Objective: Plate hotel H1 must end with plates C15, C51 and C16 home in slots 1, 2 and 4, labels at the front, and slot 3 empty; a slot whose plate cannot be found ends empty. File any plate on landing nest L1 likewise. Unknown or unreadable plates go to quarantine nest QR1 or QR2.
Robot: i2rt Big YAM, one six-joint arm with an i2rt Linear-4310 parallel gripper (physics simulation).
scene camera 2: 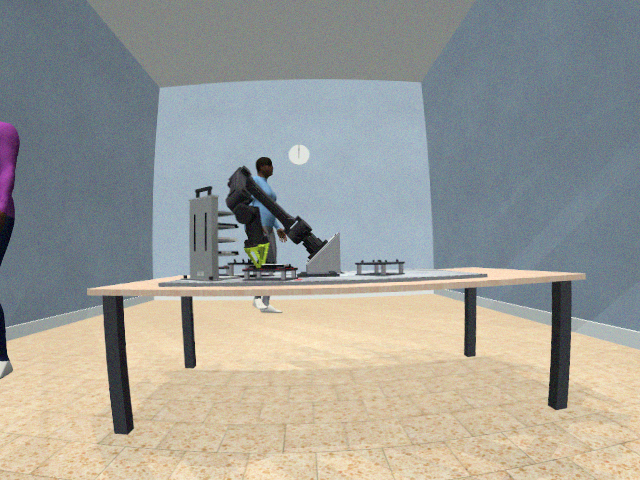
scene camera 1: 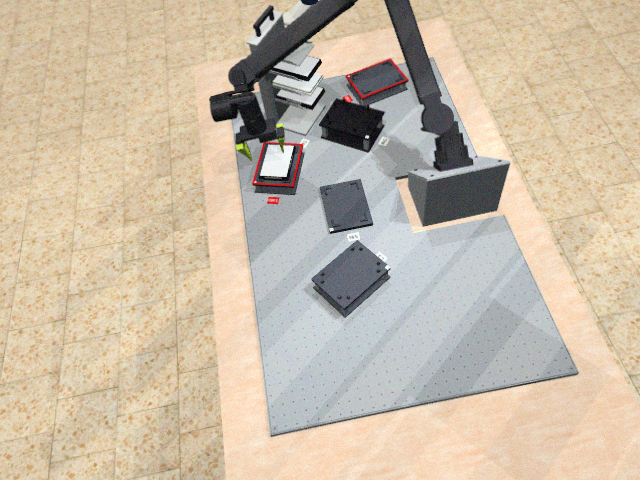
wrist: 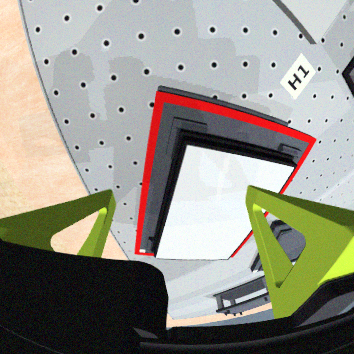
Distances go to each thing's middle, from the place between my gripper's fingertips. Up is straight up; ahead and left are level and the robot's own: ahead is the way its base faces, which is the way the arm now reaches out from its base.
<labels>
Now: the H1 tag (wrist: pixel 300 72) 11 cm behind my hand, 8 cm to the right of it and 5 cm below it.
</labels>
